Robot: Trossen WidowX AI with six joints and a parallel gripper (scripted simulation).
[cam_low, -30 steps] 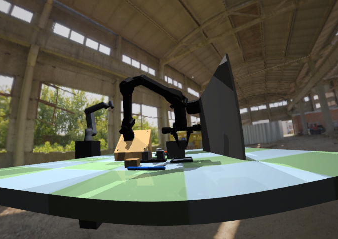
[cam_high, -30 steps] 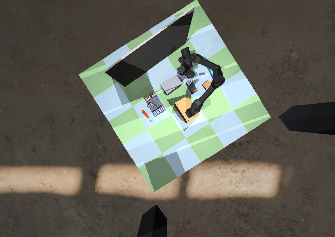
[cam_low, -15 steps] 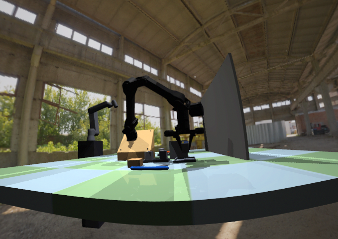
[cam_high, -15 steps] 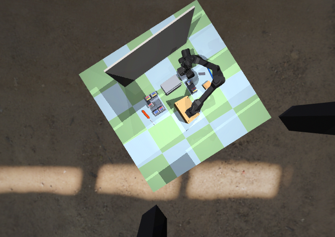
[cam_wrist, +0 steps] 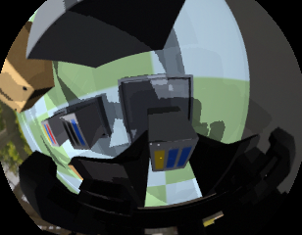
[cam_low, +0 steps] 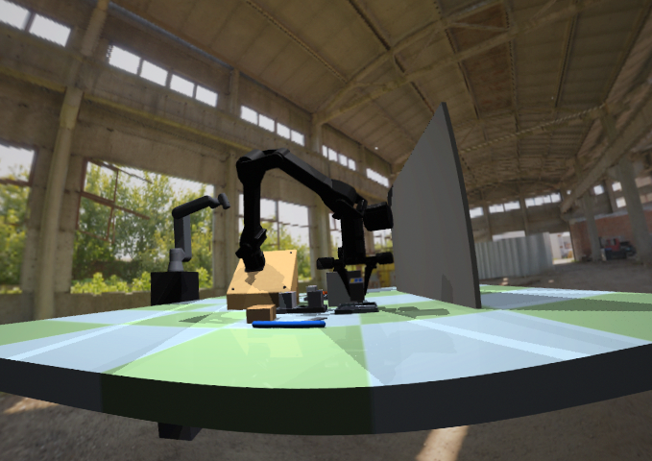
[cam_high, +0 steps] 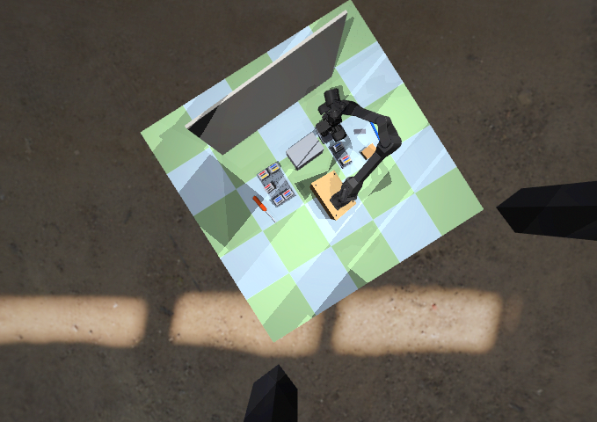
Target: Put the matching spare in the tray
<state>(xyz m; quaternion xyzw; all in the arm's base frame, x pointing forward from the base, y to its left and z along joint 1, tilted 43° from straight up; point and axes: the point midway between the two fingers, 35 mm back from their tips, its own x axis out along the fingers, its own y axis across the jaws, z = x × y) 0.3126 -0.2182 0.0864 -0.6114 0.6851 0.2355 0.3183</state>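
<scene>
My gripper tip is now 3 cm below the yellow-and-blue striped spare. From my gripper tip the other things lie so: dark flat tray: 3 cm below; brown block: 22 cm behind, 9 cm to the right, 2 cm below; grey mounted unit: 19 cm to the left, 2 cm behind, 2 cm above.
</scene>
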